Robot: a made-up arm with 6 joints.
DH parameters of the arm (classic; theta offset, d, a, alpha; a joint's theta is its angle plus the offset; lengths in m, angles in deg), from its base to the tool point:
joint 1: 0 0.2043 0 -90
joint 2: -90 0 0.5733 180
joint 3: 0 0 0 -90
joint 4: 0 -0.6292 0 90
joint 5: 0 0.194 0 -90
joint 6: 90 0 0 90
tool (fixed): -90 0 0 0
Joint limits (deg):
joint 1: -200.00..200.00
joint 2: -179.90..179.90
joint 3: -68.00..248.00
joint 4: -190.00..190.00
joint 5: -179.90..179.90
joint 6: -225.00..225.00
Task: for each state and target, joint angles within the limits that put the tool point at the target. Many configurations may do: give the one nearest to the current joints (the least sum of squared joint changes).
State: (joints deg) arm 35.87 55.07 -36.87 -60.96 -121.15 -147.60
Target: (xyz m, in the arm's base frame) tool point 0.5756 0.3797 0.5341
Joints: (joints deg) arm 42.51 7.70 0.48 -55.81 -121.15 -147.60
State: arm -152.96 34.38 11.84 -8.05 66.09 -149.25
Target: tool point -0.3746 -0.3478 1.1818
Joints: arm -114.82 -0.92 38.92 0.44 66.09 -149.25
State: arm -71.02 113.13 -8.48 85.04 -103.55 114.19
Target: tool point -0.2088 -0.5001 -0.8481
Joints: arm -108.15 135.72 41.28 77.30 -103.55 114.19
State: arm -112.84 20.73 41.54 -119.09 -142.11 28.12
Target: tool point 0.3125 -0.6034 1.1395
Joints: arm -73.40 14.71 63.93 -130.92 -142.11 28.12
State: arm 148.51 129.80 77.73 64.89 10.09 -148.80
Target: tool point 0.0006 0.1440 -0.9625
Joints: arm 143.33 158.02 42.64 53.33 10.09 -148.80
